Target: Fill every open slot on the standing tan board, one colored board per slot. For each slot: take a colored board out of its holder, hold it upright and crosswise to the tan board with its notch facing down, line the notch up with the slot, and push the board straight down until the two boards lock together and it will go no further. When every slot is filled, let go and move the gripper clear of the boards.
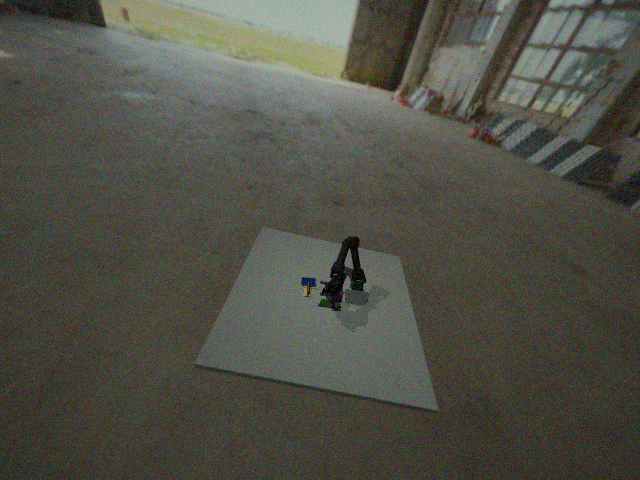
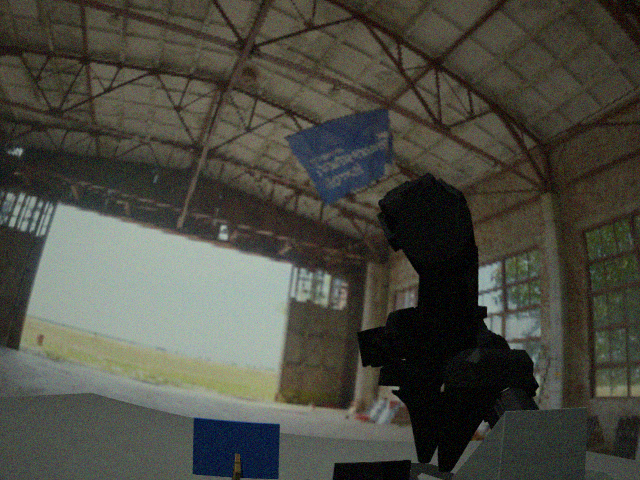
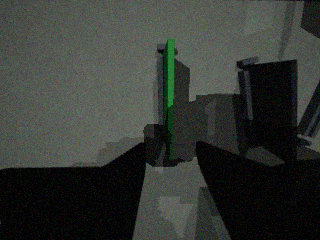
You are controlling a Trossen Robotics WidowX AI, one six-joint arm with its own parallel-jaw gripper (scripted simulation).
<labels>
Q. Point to a dark flat piece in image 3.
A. At 274, 85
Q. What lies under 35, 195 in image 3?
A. My gripper.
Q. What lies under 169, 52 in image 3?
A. A green board.
</labels>
